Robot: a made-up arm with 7 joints.
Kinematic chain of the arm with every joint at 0, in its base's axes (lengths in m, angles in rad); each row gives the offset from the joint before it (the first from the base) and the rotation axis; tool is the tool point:
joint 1: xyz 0 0 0.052 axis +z
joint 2: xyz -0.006 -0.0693 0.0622 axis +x
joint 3: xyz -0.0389 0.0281 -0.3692 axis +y
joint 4: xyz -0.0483 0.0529 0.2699 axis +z
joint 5: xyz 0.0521 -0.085 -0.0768 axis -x
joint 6: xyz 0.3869 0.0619 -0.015 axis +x
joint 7: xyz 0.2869 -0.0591 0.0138 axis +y
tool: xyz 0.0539 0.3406 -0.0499
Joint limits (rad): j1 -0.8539..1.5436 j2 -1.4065..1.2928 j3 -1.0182..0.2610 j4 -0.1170..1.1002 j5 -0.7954..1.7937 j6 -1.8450..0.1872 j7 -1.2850..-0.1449
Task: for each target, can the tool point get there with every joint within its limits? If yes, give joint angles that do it. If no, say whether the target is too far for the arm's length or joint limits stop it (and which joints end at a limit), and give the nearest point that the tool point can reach.
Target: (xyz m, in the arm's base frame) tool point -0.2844 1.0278 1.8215
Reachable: no: too far | nearest point -0.1456 0.5261 0.8669 | short by 1.087 m
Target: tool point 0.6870 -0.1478 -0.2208
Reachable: yes | joints -0.3899 -0.1986 -0.2629 0.2031 0.2478 -1.2105 -0.7114
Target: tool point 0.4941 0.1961 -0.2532
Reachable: yes | joints -0.0327 -0.9944 -0.8592 0.5918 0.7055 -0.9315 -0.4164
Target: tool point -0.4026 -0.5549 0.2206
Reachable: no: joint limits stop it (at a limit: joint 1, joint 3, joint 4, joint 5) | nearest point -0.3472 -0.4870 0.2052 | short by 0.089 m
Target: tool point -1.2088 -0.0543 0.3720
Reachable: no: joint limits stop it (at a limit: joint 3, joint 4) | nearest point -0.8614 -0.0387 0.3021 | short by 0.355 m
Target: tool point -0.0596 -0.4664 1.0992
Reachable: no: joint limits stop it (at a limit: joint 1, joint 2, joint 3, joint 4, joint 5, joint 6) | nearest point -0.0974 -0.3318 0.9382 | short by 0.213 m
